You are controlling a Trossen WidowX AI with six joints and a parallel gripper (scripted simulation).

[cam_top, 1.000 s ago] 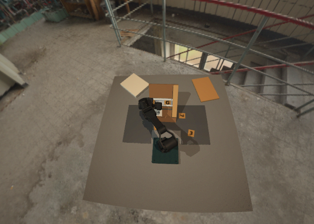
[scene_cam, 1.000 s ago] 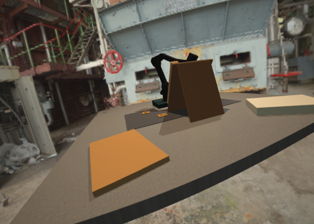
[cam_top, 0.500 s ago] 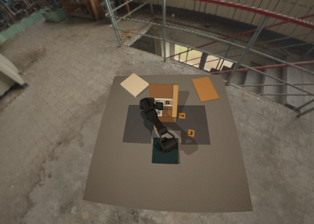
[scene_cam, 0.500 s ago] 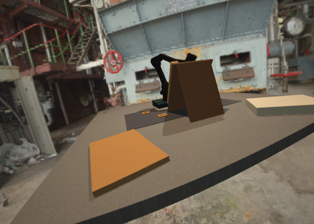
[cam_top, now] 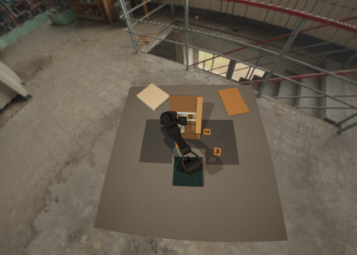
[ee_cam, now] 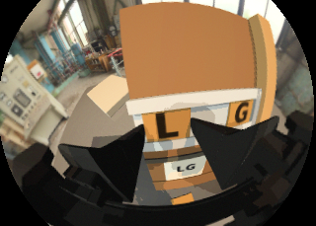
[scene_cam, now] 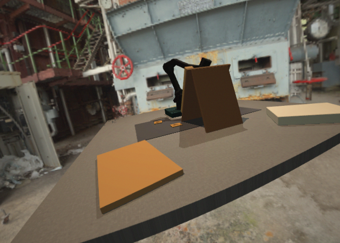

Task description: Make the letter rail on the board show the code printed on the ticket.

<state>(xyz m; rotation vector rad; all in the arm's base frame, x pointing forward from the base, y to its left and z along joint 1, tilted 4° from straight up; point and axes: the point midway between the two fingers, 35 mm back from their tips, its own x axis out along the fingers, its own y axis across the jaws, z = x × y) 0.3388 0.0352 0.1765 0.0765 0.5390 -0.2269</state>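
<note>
My gripper tip is 30 mm past the orange tile marked g and 110 mm to the left of it. From my gripper tip the other things lie so: orange tile marked l (right at my gripper tip); then white ticket (60 mm behind, 20 mm to the right, 90 mm below); then dark mat (180 mm behind, 70 mm to the right, 170 mm below).
</note>
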